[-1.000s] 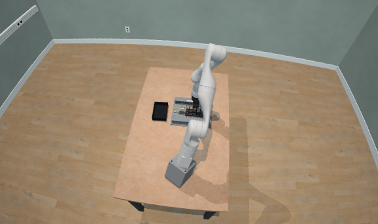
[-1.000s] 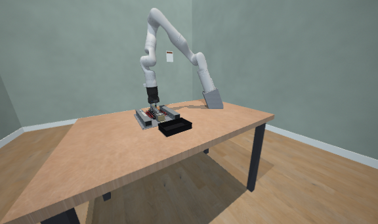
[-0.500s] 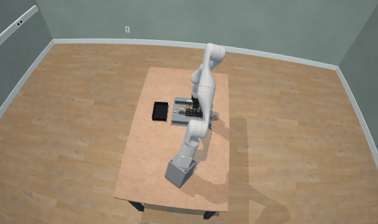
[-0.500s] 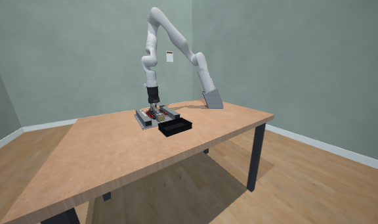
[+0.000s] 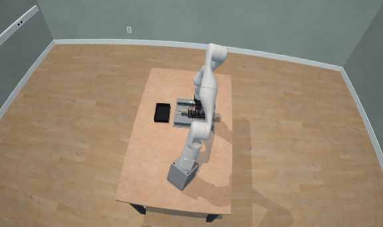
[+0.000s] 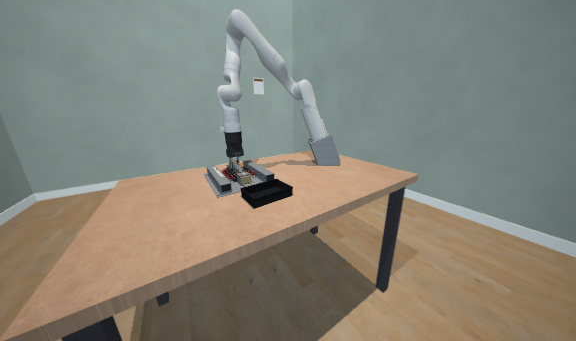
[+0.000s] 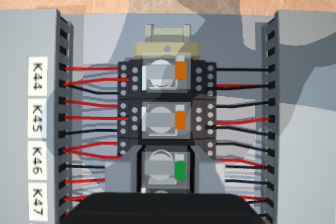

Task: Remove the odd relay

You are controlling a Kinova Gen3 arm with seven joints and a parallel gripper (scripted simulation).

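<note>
Right now the relay panel is 5 cm to the left of my hand and 4 cm below it. Also, from my hand: black parts tray (30 cm to the left, 4 cm below).
</note>
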